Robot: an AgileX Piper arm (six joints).
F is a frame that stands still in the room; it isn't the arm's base.
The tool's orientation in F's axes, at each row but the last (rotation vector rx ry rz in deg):
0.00 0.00 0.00
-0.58 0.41 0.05
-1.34 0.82 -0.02
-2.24 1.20 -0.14
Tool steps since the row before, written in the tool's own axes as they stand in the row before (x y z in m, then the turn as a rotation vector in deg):
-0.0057 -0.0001 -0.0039 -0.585 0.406 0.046
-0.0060 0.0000 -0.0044 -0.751 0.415 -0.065
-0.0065 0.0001 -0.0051 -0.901 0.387 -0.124
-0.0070 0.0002 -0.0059 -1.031 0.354 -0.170
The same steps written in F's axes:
-0.0057 -0.0001 -0.0039 -0.585 0.406 0.046
-0.0060 0.0000 -0.0044 -0.752 0.414 -0.064
-0.0066 0.0000 -0.0050 -0.903 0.384 -0.120
-0.0071 0.0000 -0.0058 -1.034 0.350 -0.162

